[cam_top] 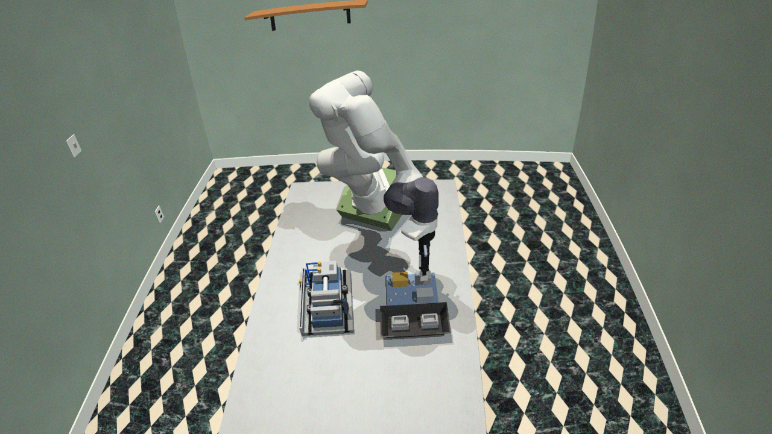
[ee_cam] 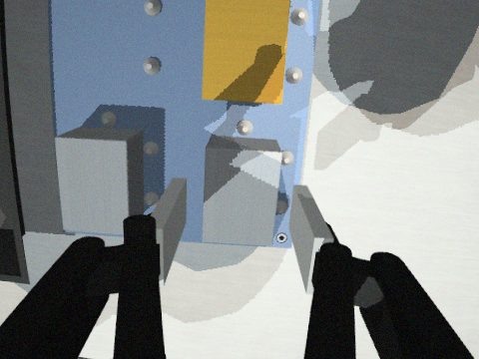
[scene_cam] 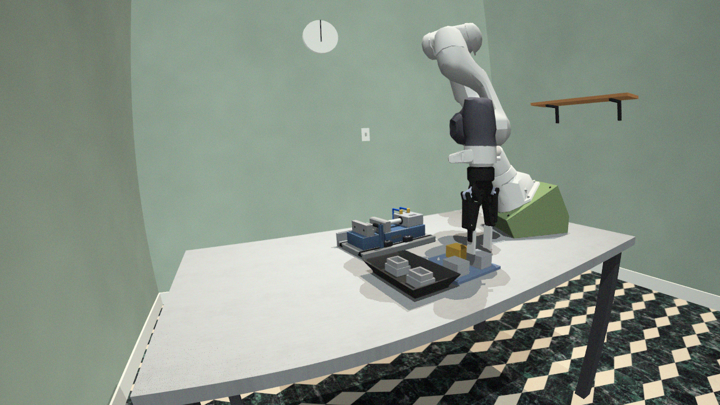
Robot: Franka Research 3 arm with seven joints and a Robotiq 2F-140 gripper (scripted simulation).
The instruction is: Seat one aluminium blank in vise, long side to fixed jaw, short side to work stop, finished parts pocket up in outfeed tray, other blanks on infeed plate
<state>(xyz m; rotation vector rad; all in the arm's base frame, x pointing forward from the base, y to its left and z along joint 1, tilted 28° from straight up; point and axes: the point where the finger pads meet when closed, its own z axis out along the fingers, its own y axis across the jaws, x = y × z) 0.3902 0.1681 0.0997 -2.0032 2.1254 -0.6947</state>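
My gripper is now 5 cm above the aluminium blank. Round my hand: hose block (36 cm to the right, 5 cm behind); blue infeed plate (8 cm below, 5 cm to the right, 4 cm ahead); brass blank (9 cm to the right, 5 cm below, 1 cm behind).
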